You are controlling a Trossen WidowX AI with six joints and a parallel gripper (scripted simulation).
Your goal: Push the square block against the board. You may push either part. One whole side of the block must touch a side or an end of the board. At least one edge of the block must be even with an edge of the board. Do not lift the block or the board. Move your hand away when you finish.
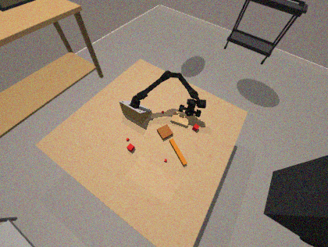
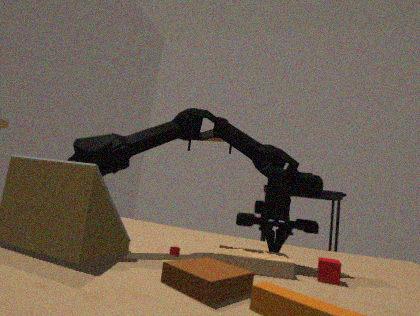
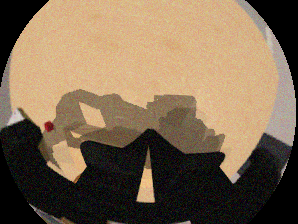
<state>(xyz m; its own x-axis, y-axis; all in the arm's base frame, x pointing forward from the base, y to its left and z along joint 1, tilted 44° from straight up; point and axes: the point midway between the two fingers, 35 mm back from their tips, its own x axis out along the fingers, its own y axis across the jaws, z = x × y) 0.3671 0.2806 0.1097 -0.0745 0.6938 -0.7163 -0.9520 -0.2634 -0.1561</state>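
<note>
The pale flat slab lies 70 mm to the right of my gripper tip and 30 mm behind it. Also, from my gripper tip: brown square block (260 mm to the right, 70 mm behind, 10 mm above); orange board (340 mm to the right, 110 mm ahead, 10 mm above).
</note>
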